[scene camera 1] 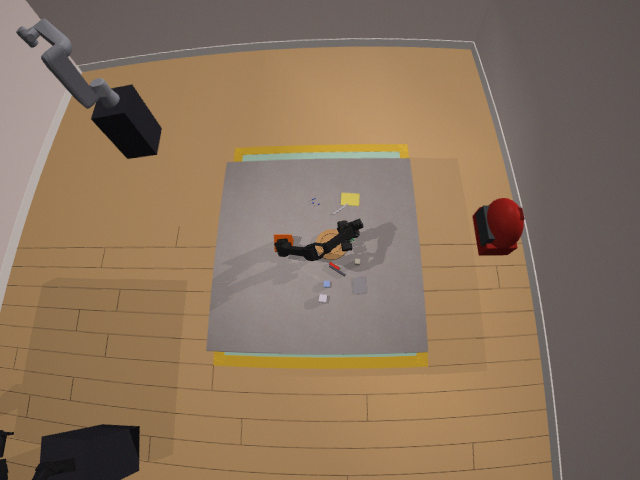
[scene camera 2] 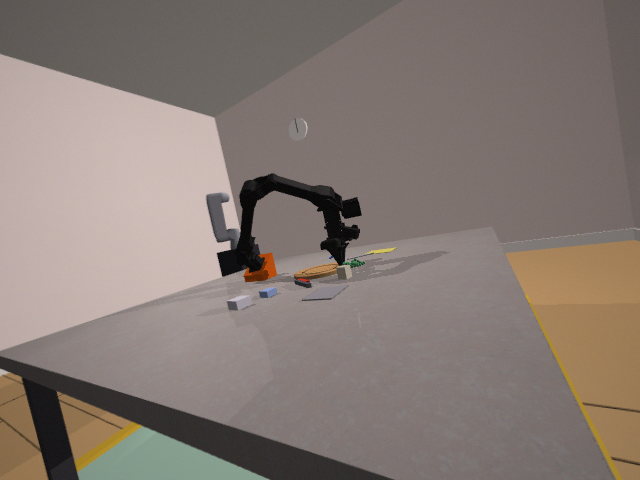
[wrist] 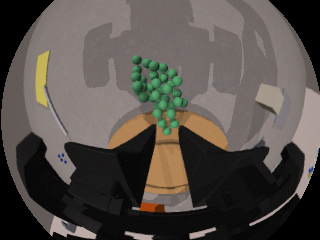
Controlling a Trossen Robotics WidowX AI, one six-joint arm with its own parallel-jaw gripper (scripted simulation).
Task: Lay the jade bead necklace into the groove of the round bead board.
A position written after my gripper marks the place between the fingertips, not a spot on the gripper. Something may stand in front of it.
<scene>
In view: my gripper [scene camera 2: 342, 264].
My gripper is seen too in the wrist view [wrist: 167, 128].
</scene>
